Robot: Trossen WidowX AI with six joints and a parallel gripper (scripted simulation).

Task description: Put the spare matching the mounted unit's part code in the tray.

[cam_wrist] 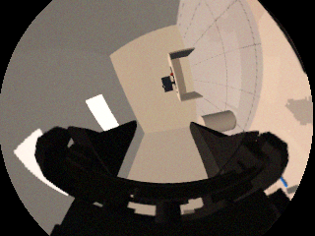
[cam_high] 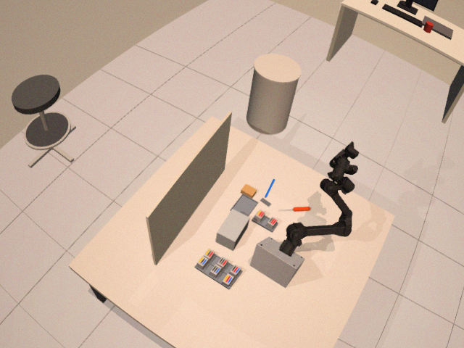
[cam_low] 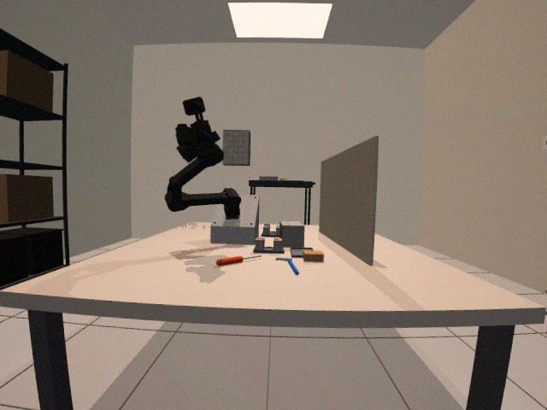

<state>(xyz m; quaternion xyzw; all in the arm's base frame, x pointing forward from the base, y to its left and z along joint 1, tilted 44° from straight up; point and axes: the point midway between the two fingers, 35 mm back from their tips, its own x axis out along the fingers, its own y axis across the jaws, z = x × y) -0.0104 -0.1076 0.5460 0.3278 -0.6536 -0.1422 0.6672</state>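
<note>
Now: the grey spare 250 mm ahead of my gripper tip, 320 mm to the left of it and 420 mm below it. Round my gripper tip: holder (210 mm ahead, 320 mm to the left, 450 mm below); blue pen (290 mm ahead, 110 mm to the left, 450 mm below); brown block (380 mm ahead, 200 mm to the left, 440 mm below).
</note>
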